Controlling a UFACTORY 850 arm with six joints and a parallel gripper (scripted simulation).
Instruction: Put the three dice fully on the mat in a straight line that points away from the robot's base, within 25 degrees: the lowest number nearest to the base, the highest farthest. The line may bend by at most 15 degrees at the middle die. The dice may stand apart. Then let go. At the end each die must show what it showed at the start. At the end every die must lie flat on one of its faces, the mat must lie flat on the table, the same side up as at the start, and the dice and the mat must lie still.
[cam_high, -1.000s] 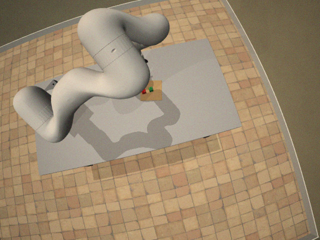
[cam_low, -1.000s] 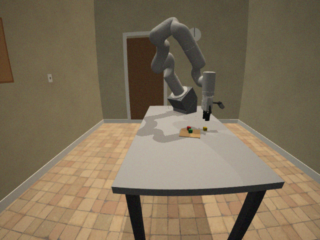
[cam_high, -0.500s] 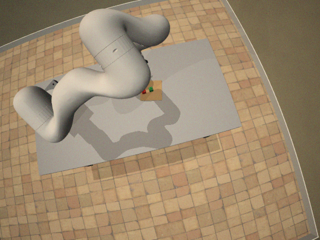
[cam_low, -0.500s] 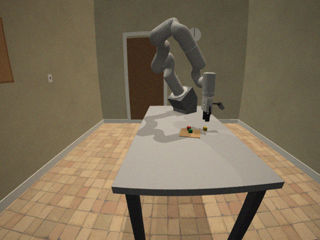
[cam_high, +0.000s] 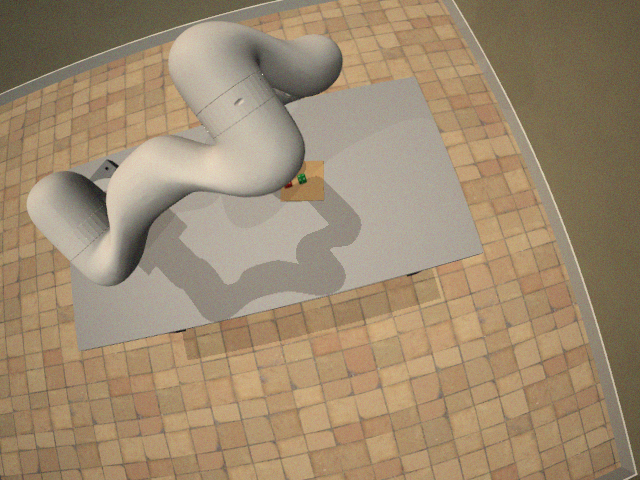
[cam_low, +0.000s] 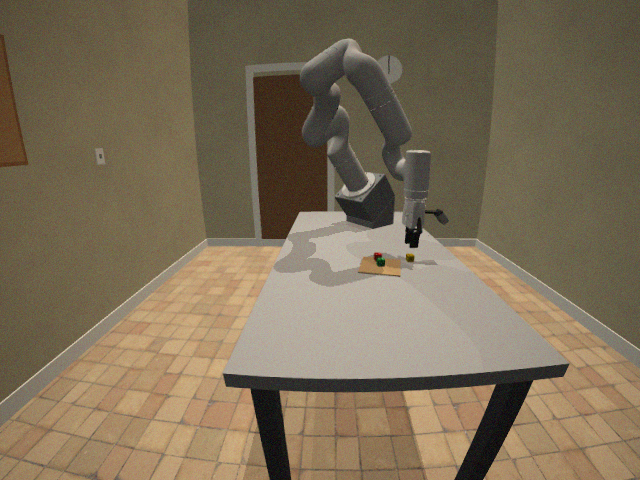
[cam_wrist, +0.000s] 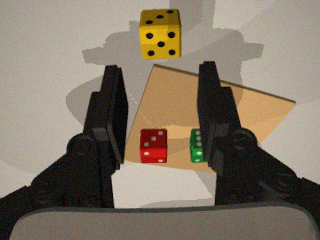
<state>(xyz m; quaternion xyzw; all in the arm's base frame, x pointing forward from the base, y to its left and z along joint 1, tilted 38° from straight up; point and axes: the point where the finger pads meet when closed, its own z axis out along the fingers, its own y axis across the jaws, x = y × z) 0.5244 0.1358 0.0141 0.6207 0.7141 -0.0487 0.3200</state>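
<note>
My gripper is now 70 mm above the yellow die. The rest, counted from my hand: green die (120 mm to the right, 60 mm below, 40 mm ahead); red die (120 mm to the right, 60 mm below, 10 mm behind); mat (120 mm to the right, 80 mm below, 40 mm ahead).
</note>
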